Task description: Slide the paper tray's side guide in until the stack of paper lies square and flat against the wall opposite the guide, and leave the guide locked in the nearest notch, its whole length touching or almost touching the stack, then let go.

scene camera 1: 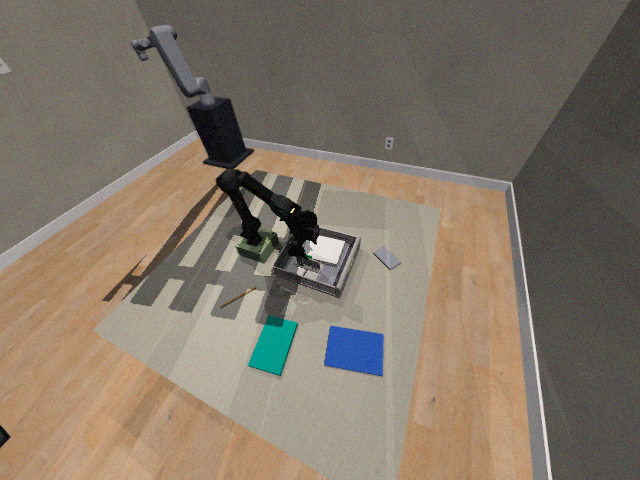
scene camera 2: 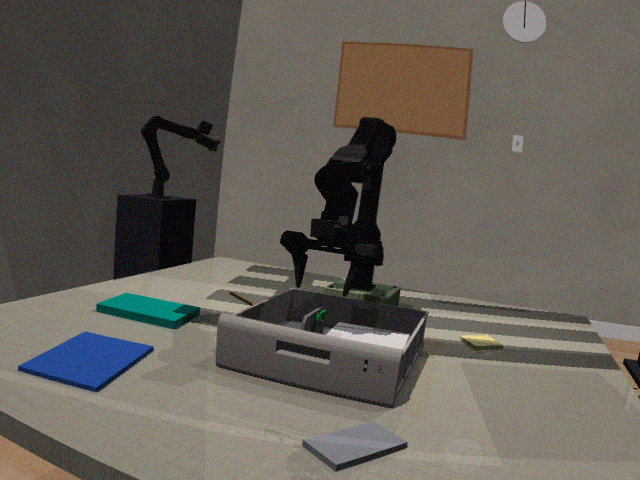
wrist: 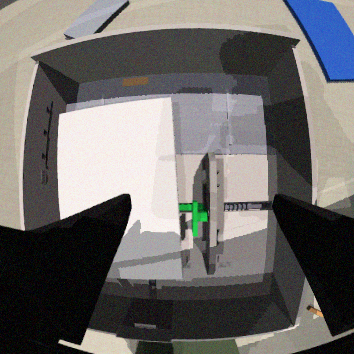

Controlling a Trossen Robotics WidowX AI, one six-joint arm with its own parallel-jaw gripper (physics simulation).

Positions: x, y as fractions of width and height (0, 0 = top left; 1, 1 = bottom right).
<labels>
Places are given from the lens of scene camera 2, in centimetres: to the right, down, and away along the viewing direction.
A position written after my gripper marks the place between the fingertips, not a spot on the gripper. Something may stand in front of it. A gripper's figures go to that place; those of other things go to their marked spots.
my gripper (scene camera 2: 0.50, 0.61): 0, 10, 98
white paper stack (scene camera 2: 0.61, 0.71): 14, 19, 100
blue pad (scene camera 2: 0.14, 0.75): -37, 20, 79
small grey pad (scene camera 2: 0.56, 0.93): 5, 26, 64
The marked spots on the white paper stack and the small grey pad are 38 cm apart.
</labels>
